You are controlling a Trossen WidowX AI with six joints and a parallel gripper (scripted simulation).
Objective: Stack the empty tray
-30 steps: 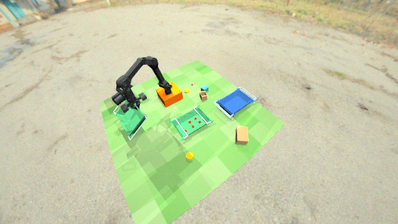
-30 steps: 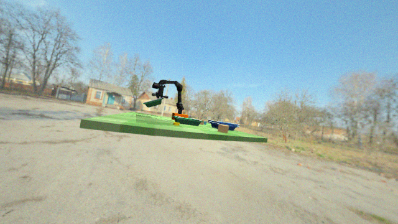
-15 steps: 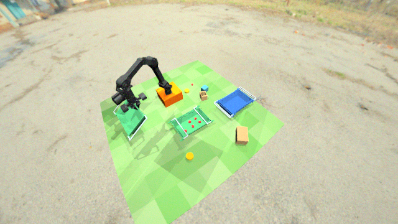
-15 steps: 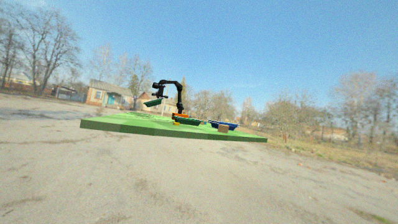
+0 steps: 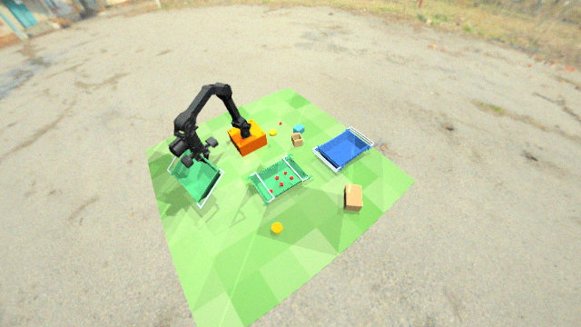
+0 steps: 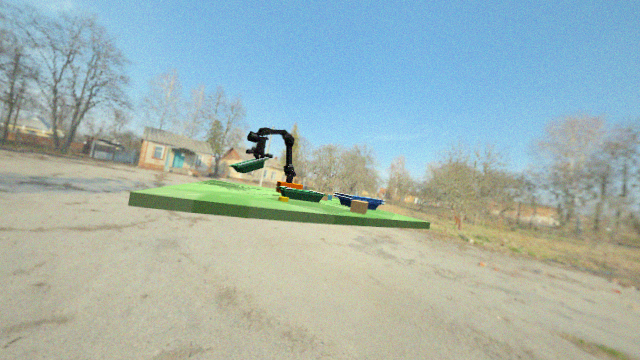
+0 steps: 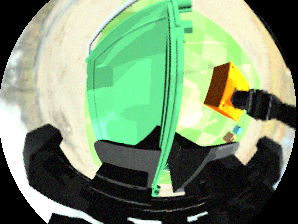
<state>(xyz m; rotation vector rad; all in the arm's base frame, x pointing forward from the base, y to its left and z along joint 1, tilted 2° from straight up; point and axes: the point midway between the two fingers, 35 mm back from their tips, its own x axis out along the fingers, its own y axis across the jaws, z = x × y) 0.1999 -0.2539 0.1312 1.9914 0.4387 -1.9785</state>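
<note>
Right now my gripper tip is 3 cm short of the green tray and 7 cm to the left of it. From my gripper tip the other things lie so: small box: 7 cm behind, 55 cm to the left, 16 cm below; cyan cube: 16 cm behind, 61 cm to the left, 16 cm below.
</note>
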